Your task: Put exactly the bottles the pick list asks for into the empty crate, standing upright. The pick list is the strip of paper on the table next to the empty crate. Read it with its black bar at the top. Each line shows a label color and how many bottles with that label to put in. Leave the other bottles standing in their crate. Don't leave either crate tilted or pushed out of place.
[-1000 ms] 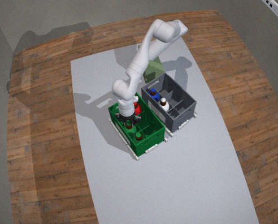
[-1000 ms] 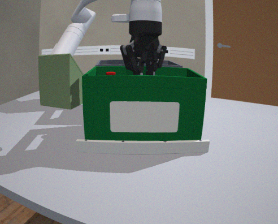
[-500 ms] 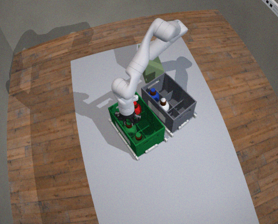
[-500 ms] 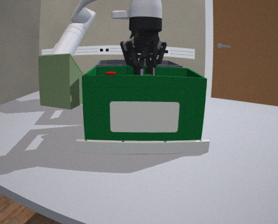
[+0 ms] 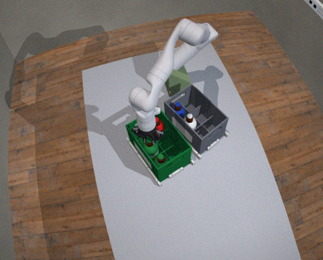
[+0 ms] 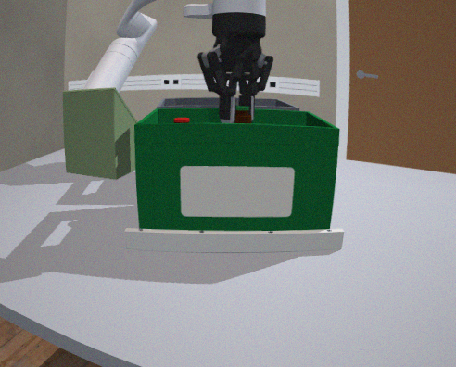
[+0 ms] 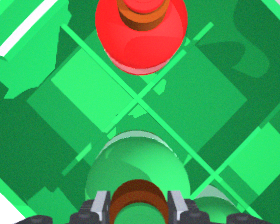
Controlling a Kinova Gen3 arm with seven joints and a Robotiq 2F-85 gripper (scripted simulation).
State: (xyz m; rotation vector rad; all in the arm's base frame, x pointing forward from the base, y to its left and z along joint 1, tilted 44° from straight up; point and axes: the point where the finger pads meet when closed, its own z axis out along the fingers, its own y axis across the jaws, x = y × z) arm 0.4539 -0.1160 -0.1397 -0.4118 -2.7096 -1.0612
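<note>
The green crate is 11 cm below my hand, 4 cm to the left of it and 2 cm behind it. The rest, counted from my hand: white-label bottle: 21 cm to the left, 11 cm behind, 10 cm below; then blue-label bottle: 18 cm behind, 16 cm to the left, 10 cm below; then red-label bottle: 12 cm behind, 10 cm below, 4 cm to the left.
</note>
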